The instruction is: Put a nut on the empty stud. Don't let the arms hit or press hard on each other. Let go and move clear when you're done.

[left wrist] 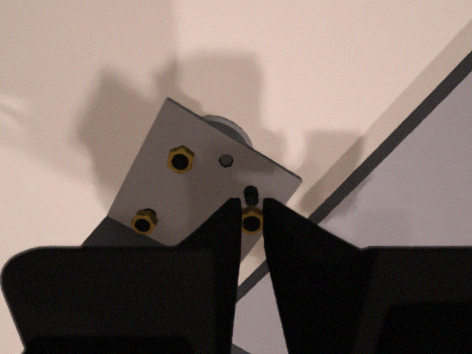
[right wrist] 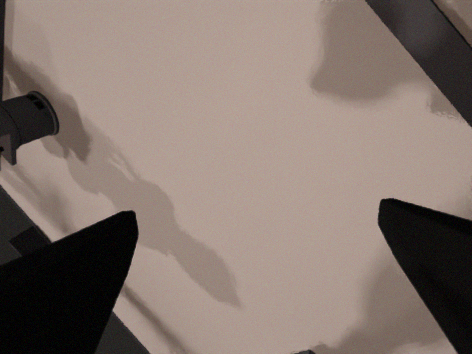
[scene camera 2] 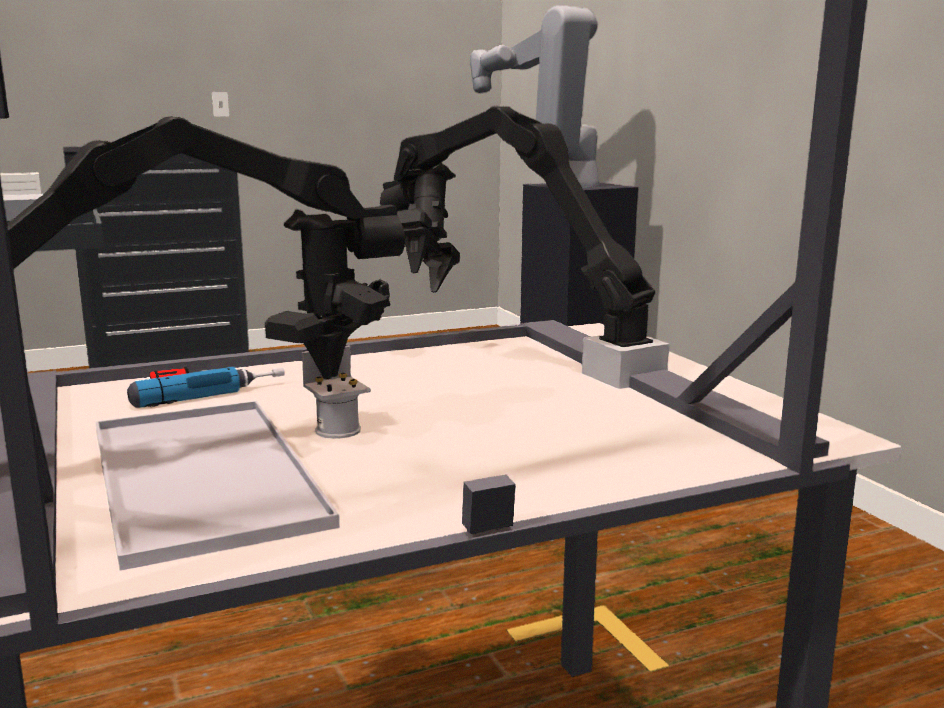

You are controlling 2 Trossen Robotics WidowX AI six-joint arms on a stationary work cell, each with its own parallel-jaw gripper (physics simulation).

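Places are measured from the left arm's base along level axes (x ahead, y left, z up), in millimetres.
Pixels of known places: left gripper, fingertip midpoint: [left wrist: 251,209] [scene camera 2: 330,377]; right gripper, fingertip midpoint: [right wrist: 257,216] [scene camera 2: 424,282]; right arm's base, link origin: [scene camera 2: 625,340].
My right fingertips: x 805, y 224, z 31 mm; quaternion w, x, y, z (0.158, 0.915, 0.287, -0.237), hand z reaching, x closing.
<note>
For each thing: its top centre in the pictures, then the offset to it from my right fingertips. "spot": a spot on its surface instead.
- grey cylinder, top centre: [scene camera 2: 336,379] dx -310, dy -261, dz -59 mm
- bare black stud, top centre: [left wrist: 251,200] [scene camera 2: 329,385] dx -328, dy -278, dz -59 mm
- open hole, surface spot: [left wrist: 226,160] spot: dx -312, dy -286, dz -69 mm
- gold nut, top centre: [left wrist: 251,224] dx -329, dy -275, dz -43 mm
- shallow grey tray, top centre: [scene camera 2: 202,461] dx -515, dy -304, dz -117 mm
- blue electric screwdriver, top centre: [scene camera 2: 208,370] dx -401, dy -10, dz -92 mm
- small black box, top centre: [scene camera 2: 488,481] [right wrist: 16,251] dx -319, dy -626, dz -76 mm
A metal bracket [scene camera 2: 338,390] [left wrist: 145,185] stands on a grey cylinder [scene camera 2: 337,415] [right wrist: 34,117]. Gold nuts sit on its studs, two of them [left wrist: 180,160] [left wrist: 145,223] plain in the left wrist view. The bare black stud [scene camera 2: 329,387] [left wrist: 251,194] stands up from the plate beside an open hole [left wrist: 226,160]. My left gripper [scene camera 2: 329,375] [left wrist: 251,209] points down above the plate, shut on a gold nut [left wrist: 252,221], which appears just below the bare stud in the left wrist view. The fingers hide part of the plate. My right gripper [scene camera 2: 424,280] [right wrist: 257,216] is open and empty, high over the table.
A shallow grey tray [scene camera 2: 224,542] [left wrist: 395,135] lies beside the bracket. A blue electric screwdriver [scene camera 2: 190,385] lies behind the tray. A small black box [scene camera 2: 488,504] sits at the table's front edge. The two arms' wrists look close together in the scene view.
</note>
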